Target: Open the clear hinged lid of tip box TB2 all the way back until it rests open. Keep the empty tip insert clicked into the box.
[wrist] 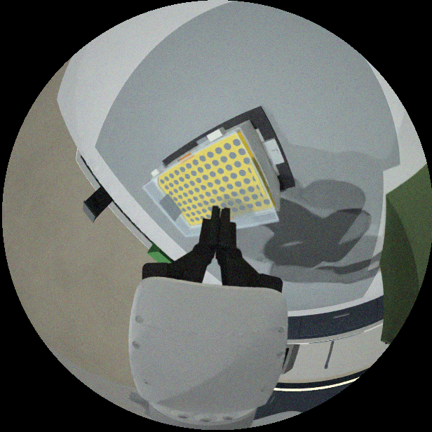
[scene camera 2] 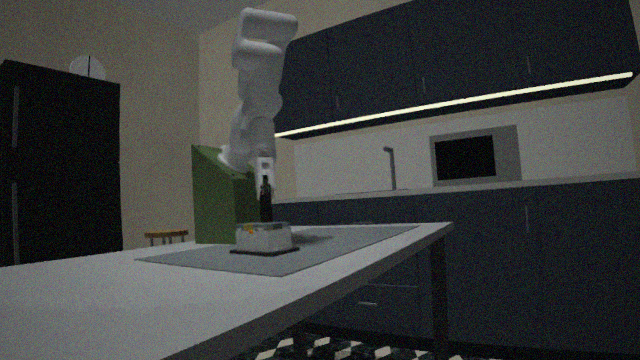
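Pixels of known places: gripper, fingertip midpoint: (scene camera 2: 266, 222); arm's base at its link origin: (scene camera 2: 232, 164).
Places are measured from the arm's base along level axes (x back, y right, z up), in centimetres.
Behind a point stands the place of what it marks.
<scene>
The tip box TB2 (scene camera 2: 265, 241) {x -36.8, y 27.7, z -24.4 cm} (wrist: 263, 167) has pale walls and stands upright in a dark low holder (scene camera 2: 240, 251) {x -28.2, y 27.7, z -27.1 cm} (wrist: 287, 175). Its yellow insert (wrist: 229, 175) with grey holes lies level in the box. The clear hinged lid (scene camera 2: 272, 226) {x -37.9, y 26.0, z -20.9 cm} (wrist: 171, 206) looks down over the insert; a small gap cannot be ruled out. An orange tab (scene camera 2: 251, 231) {x -32.0, y 27.2, z -22.0 cm} (wrist: 185, 157) shows at one side of the box. My gripper (scene camera 2: 266, 220) {x -31.7, y 20.7, z -20.3 cm} (wrist: 218, 216) is shut and empty, pointing down. Its fingertips are at the lid's top near one edge; whether they touch it is hard to tell.
A grey mat (scene camera 2: 200, 259) {x -23.6, y 37.1, z -27.9 cm} (wrist: 200, 85) lies under the holder on the white table (scene camera 2: 100, 300) {x -38.3, y 69.2, z -28.2 cm}. A tall green block (scene camera 2: 215, 200) {x -1.3, y 10.5, z -13.2 cm} (wrist: 405, 235) stands behind the box. A small green item (wrist: 160, 253) shows at the table's edge. The arm's shadow falls beside the box.
</scene>
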